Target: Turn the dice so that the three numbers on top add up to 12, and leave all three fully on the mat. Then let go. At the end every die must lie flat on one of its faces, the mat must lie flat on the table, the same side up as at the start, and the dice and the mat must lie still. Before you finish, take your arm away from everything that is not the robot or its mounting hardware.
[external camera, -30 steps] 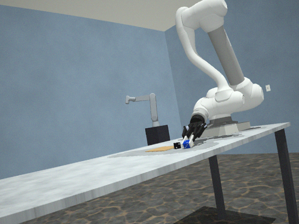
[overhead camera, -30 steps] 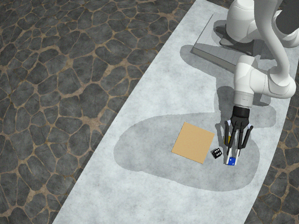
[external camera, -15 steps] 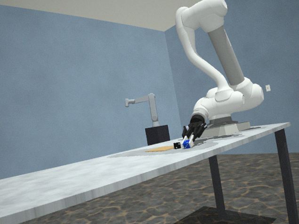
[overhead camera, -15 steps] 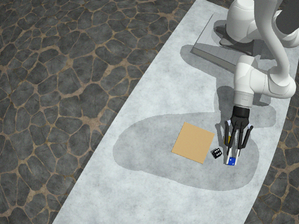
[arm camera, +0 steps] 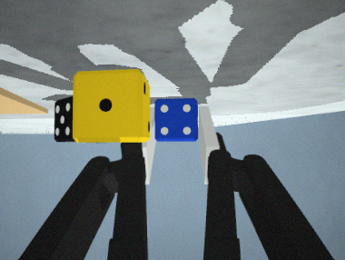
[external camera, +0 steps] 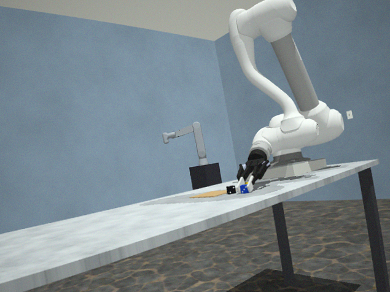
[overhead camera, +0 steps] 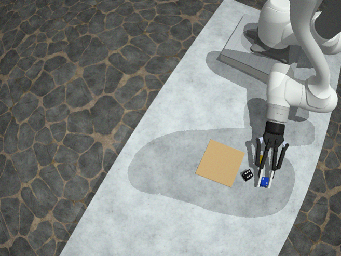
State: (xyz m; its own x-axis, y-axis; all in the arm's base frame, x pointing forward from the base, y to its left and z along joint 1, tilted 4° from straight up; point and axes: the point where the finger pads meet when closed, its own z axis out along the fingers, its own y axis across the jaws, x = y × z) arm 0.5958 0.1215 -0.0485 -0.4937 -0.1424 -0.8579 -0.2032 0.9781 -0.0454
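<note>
The blue die is 10 mm ahead of my hand and 10 mm below it. From my hand the other things lie so: black die: 10 mm ahead, 70 mm to the right, 10 mm below; then tan mat: 10 mm behind, 180 mm to the right, 30 mm below; then yellow die: 60 mm behind, 40 mm to the right, 10 mm below.
</note>
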